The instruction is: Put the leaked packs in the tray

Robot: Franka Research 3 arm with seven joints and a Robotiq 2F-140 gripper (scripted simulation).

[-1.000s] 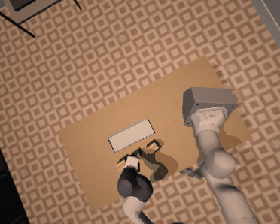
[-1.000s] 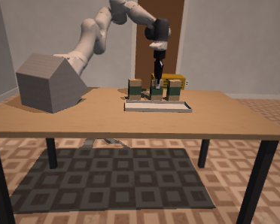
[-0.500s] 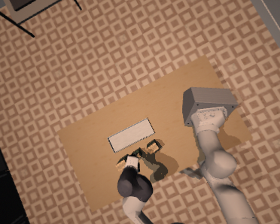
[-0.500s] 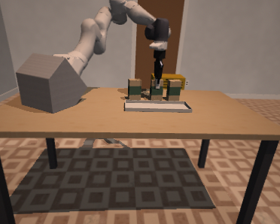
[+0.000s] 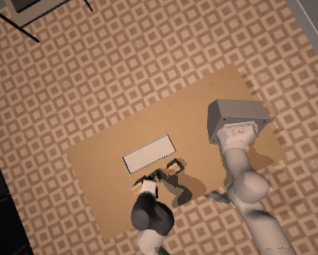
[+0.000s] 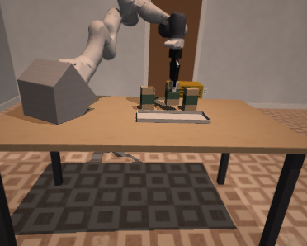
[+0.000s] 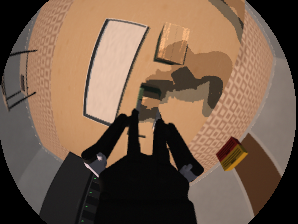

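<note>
Now: the white tray 2 cm ahead of my hand, 16 cm to the right of it and 15 cm below it.
</note>
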